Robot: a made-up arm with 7 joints.
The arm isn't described. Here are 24 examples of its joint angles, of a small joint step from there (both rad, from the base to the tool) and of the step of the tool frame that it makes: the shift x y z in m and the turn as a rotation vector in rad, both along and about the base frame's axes.
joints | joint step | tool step
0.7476 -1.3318 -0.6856 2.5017 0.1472 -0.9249 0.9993 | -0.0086 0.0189 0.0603 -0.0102 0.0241 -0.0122 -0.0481 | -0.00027 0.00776 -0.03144 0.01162 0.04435 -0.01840
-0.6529 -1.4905 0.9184 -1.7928 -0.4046 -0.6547 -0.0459 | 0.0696 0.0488 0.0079 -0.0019 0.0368 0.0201 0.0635 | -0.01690 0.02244 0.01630 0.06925 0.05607 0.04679
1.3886 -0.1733 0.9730 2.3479 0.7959 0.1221 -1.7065 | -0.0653 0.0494 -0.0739 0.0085 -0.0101 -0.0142 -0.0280 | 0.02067 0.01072 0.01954 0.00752 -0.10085 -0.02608
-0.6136 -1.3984 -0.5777 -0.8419 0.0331 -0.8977 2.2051 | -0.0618 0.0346 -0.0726 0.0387 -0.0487 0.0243 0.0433 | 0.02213 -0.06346 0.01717 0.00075 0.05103 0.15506
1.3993 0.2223 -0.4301 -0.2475 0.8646 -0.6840 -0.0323 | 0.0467 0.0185 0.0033 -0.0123 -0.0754 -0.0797 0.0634 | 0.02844 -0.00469 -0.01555 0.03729 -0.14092 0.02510
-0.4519 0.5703 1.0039 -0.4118 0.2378 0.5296 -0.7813 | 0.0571 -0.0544 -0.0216 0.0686 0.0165 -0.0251 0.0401 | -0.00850 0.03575 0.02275 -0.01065 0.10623 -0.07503
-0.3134 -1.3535 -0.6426 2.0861 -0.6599 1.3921 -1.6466 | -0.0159 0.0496 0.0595 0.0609 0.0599 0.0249 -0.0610 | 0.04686 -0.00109 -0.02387 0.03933 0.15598 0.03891
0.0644 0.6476 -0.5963 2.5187 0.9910 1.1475 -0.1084 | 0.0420 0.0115 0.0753 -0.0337 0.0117 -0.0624 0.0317 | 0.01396 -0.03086 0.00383 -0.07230 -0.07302 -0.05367
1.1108 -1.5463 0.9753 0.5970 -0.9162 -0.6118 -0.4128 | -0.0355 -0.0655 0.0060 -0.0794 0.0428 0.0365 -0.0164 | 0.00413 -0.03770 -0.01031 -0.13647 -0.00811 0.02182
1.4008 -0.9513 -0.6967 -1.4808 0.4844 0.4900 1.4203 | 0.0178 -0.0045 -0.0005 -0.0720 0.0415 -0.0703 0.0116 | 0.02381 -0.02924 -0.01661 -0.02377 0.03047 -0.11183
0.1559 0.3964 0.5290 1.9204 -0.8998 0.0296 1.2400 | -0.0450 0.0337 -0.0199 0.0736 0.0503 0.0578 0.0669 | 0.03197 -0.00812 -0.00184 -0.02753 0.00326 0.11795
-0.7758 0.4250 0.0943 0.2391 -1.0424 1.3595 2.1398 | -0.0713 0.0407 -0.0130 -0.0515 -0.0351 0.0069 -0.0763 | 0.01769 0.00963 0.01717 -0.00995 0.04987 0.07664
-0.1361 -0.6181 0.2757 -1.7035 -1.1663 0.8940 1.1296 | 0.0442 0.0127 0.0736 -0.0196 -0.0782 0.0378 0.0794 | 0.03055 0.01075 0.01383 0.03231 0.12696 -0.07981
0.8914 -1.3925 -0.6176 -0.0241 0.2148 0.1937 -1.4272 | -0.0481 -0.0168 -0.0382 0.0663 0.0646 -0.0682 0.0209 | -0.04656 -0.01729 -0.05209 0.05077 -0.09355 0.01071
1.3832 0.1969 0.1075 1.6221 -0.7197 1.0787 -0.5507 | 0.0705 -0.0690 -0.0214 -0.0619 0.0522 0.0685 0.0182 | -0.03697 0.02499 -0.05482 0.12169 0.13330 -0.05486
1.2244 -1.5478 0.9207 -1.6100 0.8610 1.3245 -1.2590 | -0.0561 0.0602 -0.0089 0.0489 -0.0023 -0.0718 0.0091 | 0.02534 0.02172 -0.01592 0.05920 -0.14610 -0.02187
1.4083 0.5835 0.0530 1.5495 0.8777 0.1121 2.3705 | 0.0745 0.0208 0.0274 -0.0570 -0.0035 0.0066 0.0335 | -0.03725 0.02028 -0.01426 0.03770 0.04345 -0.04366
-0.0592 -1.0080 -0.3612 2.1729 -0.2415 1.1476 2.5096 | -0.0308 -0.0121 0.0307 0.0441 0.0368 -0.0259 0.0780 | 0.01547 0.01869 0.00423 -0.13541 -0.00457 0.02182
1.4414 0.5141 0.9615 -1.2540 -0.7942 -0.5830 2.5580 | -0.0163 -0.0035 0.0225 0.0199 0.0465 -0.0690 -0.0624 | -0.01730 -0.00598 -0.00791 -0.05900 0.00513 -0.02179
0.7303 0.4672 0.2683 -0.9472 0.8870 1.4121 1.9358 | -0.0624 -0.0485 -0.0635 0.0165 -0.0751 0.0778 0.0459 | -0.03312 -0.01454 -0.03847 -0.07482 0.05054 0.08876
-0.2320 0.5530 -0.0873 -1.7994 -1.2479 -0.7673 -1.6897 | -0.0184 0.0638 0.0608 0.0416 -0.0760 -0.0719 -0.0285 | 0.05025 0.02903 -0.01619 -0.06652 0.03546 0.11977
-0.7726 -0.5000 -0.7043 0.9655 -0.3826 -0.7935 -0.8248 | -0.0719 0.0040 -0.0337 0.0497 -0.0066 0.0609 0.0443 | -0.03086 -0.00569 0.00507 -0.03587 0.00267 0.13488
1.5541 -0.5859 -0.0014 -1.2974 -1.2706 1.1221 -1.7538 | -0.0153 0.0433 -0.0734 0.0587 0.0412 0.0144 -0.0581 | -0.08049 0.00312 0.02204 -0.05961 -0.16905 -0.07149
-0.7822 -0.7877 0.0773 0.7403 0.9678 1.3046 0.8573 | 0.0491 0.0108 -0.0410 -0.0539 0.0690 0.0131 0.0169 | -0.02519 0.03535 -0.08103 0.14127 -0.04054 -0.05611
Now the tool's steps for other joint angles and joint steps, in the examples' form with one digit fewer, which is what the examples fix.
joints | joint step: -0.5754 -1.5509 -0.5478 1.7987 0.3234 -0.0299 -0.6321 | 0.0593 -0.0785 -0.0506 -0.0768 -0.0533 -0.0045 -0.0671
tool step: -0.0343 0.0057 0.0053 0.0518 -0.1408 -0.0661
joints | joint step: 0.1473 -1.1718 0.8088 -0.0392 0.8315 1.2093 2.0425 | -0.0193 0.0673 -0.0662 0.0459 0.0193 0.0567 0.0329
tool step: -0.0540 -0.0645 -0.0142 0.0774 -0.0522 0.0817
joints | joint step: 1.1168 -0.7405 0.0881 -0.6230 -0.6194 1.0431 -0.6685 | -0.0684 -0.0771 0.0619 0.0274 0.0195 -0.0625 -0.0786
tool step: 0.0486 0.0392 -0.0165 -0.1098 0.0388 0.0491
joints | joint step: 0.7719 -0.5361 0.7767 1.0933 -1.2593 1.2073 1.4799 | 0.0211 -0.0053 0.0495 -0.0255 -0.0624 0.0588 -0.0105
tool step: 0.0284 0.0182 -0.0099 0.0299 0.0482 0.0516
